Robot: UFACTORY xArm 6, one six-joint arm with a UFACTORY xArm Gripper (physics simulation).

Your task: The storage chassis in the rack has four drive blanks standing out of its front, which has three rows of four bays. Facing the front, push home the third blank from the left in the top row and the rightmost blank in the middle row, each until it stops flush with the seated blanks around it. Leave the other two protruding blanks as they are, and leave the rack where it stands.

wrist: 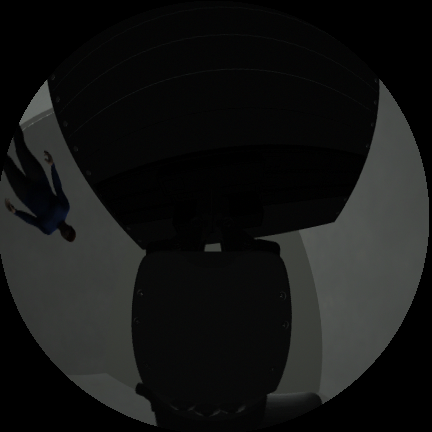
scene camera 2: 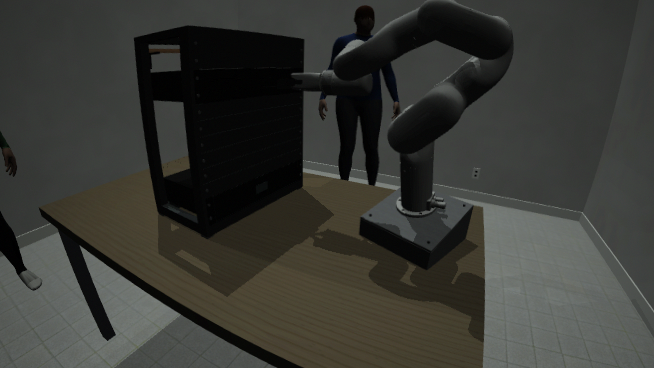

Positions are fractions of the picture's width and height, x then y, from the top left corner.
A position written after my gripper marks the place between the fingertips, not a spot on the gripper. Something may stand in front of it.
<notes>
In view: my gripper (wrist: 0.49,0.45) and a black rack (scene camera 2: 0.38,0.37).
The black rack also shows in the wrist view (wrist: 0.66,0.30).
</notes>
